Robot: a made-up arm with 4 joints.
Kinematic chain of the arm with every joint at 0, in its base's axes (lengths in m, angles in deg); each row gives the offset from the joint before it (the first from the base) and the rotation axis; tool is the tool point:
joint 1: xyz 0 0 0.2 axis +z
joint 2: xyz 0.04 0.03 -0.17 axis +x
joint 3: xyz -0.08 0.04 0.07 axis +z
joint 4: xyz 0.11 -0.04 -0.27 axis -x
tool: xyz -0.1 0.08 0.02
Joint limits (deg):
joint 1: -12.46..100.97
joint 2: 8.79..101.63
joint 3: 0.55..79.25
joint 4: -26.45..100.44
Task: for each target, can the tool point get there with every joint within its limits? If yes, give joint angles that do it. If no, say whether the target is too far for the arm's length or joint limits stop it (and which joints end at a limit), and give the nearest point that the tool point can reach.
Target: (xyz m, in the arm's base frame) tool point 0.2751 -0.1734 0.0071
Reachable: no: joint limits stop it (at a limit: joint 1, joint 2, joint 3, joint 4) | nearest point -0.0924 -0.0795 -0.1065 | short by 0.396 m
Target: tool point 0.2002 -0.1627 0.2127
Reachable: no: joint limits stop it (at a limit: joint 1, joint 2, joint 4) | nearest point -0.1479 -0.0862 0.1169 | short by 0.369 m
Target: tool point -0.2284 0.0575 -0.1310
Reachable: yes | joints 67.34 36.63 10.82 51.61
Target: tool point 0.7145 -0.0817 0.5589
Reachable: no: too far | nearest point 0.0138 0.2032 0.1491 | short by 0.860 m
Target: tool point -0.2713 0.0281 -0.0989
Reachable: yes | joints 76.34 50.84 39.62 69.29
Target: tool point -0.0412 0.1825 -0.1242
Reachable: yes | joints -2.62 21.76 25.86 13.37
